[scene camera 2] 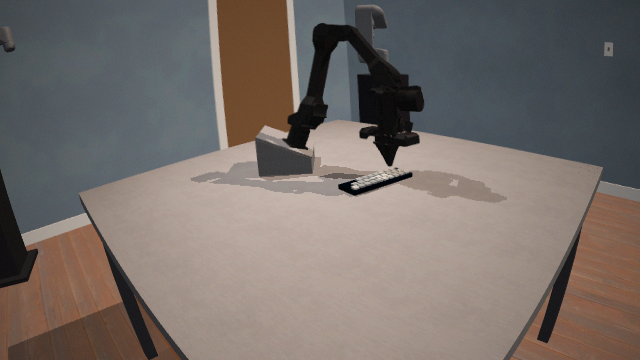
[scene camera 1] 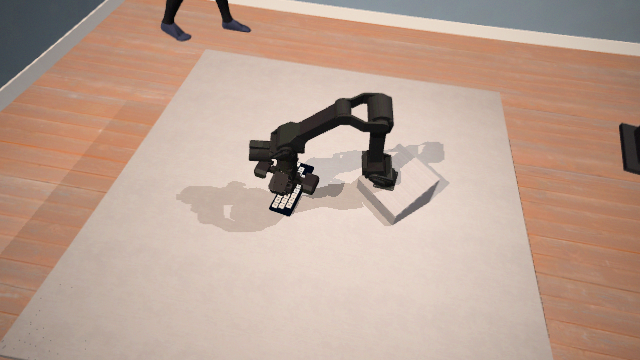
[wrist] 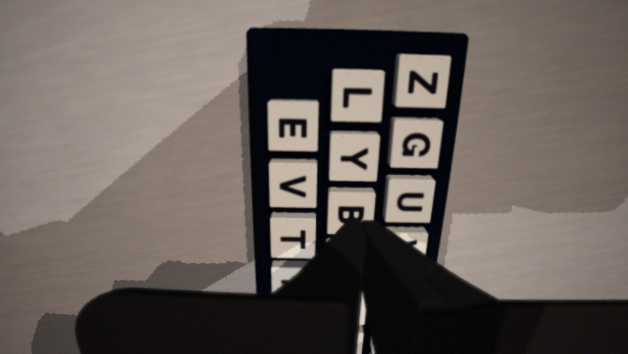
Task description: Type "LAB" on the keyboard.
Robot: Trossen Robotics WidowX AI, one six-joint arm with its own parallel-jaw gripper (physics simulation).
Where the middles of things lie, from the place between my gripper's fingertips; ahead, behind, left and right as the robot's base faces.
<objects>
The keyboard [scene camera 2: 385, 177] is 50 mm to the right of my hand and 30 mm below it.
</objects>
